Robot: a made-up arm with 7 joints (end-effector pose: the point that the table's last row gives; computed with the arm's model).
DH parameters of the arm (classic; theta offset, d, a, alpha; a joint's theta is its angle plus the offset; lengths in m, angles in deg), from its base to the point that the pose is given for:
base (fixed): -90 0.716 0.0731 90
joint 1: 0 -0.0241 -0.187 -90
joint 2: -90 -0.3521 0.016 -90
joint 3: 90 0.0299 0.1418 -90
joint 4: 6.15 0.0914 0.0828 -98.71
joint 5: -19.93 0.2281 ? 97
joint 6: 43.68 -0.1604 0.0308 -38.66
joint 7: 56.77 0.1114 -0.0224 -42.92
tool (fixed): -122.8 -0.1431 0 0
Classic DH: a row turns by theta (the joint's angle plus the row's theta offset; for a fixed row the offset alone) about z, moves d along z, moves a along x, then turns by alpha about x.
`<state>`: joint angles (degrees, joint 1 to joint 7).
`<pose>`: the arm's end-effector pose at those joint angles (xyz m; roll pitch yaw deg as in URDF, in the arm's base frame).
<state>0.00 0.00 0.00 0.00 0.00 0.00 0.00</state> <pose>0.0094 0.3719 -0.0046 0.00 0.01 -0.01</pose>
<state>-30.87 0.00 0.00 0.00 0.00 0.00 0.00</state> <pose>0.0094 0.6786 0.3259 30.87 0.01 0.00</pose>
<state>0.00 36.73 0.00 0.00 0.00 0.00 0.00</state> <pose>-0.1420 0.3119 -0.0046 0.00 0.01 36.72</pose>
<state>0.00 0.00 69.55 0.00 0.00 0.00 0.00</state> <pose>0.3538 0.3719 0.2364 0.02 -69.54 -0.02</pose>
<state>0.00 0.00 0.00 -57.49 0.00 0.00 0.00</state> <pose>0.0094 0.0476 -0.1426 -57.49 0.00 -0.01</pose>
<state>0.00 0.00 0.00 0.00 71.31 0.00 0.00</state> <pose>-0.1198 0.3346 0.1570 -12.52 70.37 -0.17</pose>
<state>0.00 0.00 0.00 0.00 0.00 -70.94 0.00</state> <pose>-0.0006 0.2432 0.0174 -65.66 -11.53 -19.68</pose>
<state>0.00 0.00 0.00 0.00 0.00 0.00 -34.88</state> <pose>0.0187 0.3165 0.0161 -16.92 -16.63 -23.43</pose>
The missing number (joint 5, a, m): 0.0378
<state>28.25 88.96 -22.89 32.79 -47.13 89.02 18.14</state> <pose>-0.3227 -0.1500 0.2970 118.30 -29.08 69.92</pose>
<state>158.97 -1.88 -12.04 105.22 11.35 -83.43 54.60</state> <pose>-0.0473 -0.4783 0.8212 -91.25 -0.64 -44.81</pose>
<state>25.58 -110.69 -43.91 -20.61 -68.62 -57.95 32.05</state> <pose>0.1963 -0.1616 -0.1324 -26.28 -30.59 -116.16</pose>
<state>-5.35 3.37 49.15 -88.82 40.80 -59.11 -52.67</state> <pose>0.2125 0.0901 0.1519 165.72 -49.14 13.58</pose>
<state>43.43 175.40 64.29 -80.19 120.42 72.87 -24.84</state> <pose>-0.3559 -0.3473 0.2117 -16.51 66.51 58.42</pose>
